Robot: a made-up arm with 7 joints. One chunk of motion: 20 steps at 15 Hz.
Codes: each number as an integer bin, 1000 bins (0 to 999) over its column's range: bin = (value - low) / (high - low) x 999, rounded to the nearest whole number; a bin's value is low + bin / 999 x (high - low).
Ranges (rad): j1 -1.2..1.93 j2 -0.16..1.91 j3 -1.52..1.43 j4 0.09..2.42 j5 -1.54..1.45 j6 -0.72..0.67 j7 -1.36..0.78
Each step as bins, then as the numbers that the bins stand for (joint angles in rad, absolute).
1 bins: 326 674 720 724 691 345 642
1 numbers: -0.1786 1.2366 0.6061 1.7786 0.5282 -0.2400 0.0153
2 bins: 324 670 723 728 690 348 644
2 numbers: -0.1849 1.2283 0.6150 1.7879 0.5252 -0.2358 0.0195
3 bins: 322 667 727 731 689 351 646
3 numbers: -0.1911 1.2221 0.6268 1.7949 0.5222 -0.2316 0.0238
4 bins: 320 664 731 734 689 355 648
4 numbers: -0.1974 1.2159 0.6386 1.8019 0.5222 -0.2261 0.0281
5 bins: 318 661 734 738 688 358 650
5 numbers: -0.2037 1.2096 0.6475 1.8113 0.5192 -0.2219 0.0324
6 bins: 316 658 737 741 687 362 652
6 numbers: -0.2099 1.2034 0.6563 1.8183 0.5162 -0.2163 0.0367
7 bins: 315 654 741 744 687 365 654
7 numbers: -0.2131 1.1951 0.6681 1.8253 0.5162 -0.2121 0.0410
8 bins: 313 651 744 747 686 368 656
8 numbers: -0.2193 1.1889 0.6770 1.8323 0.5132 -0.2080 0.0452
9 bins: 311 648 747 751 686 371 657
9 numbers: -0.2256 1.1827 0.6859 1.8416 0.5132 -0.2038 0.0474
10 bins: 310 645 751 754 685 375 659
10 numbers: -0.2287 1.1765 0.6977 1.8486 0.5102 -0.1982 0.0517
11 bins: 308 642 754 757 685 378 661
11 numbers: -0.2350 1.1703 0.7065 1.8556 0.5102 -0.1941 0.0560
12 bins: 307 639 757 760 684 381 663
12 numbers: -0.2381 1.1641 0.7154 1.8626 0.5072 -0.1899 0.0602
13 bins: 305 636 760 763 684 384 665
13 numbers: -0.2444 1.1578 0.7242 1.8696 0.5072 -0.1857 0.0645
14 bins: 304 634 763 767 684 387 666
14 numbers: -0.2475 1.1537 0.7331 1.8789 0.5072 -0.1815 0.0667
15 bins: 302 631 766 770 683 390 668
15 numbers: -0.2538 1.1475 0.7420 1.8859 0.5042 -0.1774 0.0710
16 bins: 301 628 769 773 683 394 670
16 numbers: -0.2569 1.1413 0.7508 1.8929 0.5042 -0.1718 0.0752
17 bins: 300 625 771 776 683 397 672
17 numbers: -0.2601 1.1350 0.7567 1.8999 0.5042 -0.1676 0.0795
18 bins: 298 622 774 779 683 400 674
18 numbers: -0.2663 1.1288 0.7656 1.9069 0.5042 -0.1634 0.0838
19 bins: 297 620 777 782 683 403 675
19 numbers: -0.2695 1.1247 0.7744 1.9139 0.5042 -0.1593 0.0859
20 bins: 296 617 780 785 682 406 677
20 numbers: -0.2726 1.1185 0.7833 1.9209 0.5012 -0.1551 0.0902
